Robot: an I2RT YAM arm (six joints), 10 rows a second.
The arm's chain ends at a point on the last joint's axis. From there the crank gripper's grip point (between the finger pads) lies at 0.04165 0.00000 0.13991 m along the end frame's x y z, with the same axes.
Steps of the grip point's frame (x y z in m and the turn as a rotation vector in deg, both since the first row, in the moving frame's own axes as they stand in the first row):
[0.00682, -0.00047, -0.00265, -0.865, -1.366, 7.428]
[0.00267, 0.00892, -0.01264, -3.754, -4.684, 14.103]
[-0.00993, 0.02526, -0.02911, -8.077, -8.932, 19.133]
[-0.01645, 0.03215, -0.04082, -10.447, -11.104, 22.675]
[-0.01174, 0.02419, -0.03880, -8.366, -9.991, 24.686]
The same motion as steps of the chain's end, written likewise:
[0.01064, -0.00775, -0.00354, -0.865, -1.366, 7.428]
[0.01649, -0.00898, -0.01491, -3.754, -4.684, 14.103]
[0.01736, -0.00436, -0.03142, -8.077, -8.932, 19.133]
[0.01857, -0.00373, -0.04225, -10.447, -11.104, 22.675]
[0.02043, -0.00805, -0.04095, -8.366, -9.991, 24.686]

